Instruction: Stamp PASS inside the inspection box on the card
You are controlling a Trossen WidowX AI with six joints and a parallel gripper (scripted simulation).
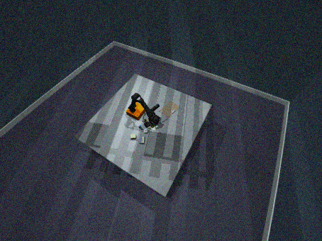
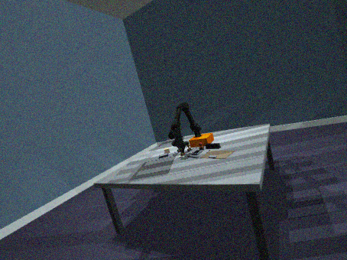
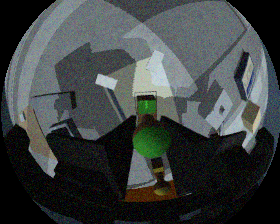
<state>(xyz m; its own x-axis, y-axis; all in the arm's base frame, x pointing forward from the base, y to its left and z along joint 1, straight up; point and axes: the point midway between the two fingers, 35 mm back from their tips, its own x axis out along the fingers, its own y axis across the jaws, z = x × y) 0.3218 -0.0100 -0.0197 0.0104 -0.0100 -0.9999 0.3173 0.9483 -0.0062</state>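
Now: gripper tip right at the green-knob stamp. Round my gripper tip: dark rectangular pad 2 cm behind, 14 cm to the left, 2 cm below; white card 1 cm ahead, 3 cm below; blue-knob stamp 10 cm behind, 11 cm to the right.
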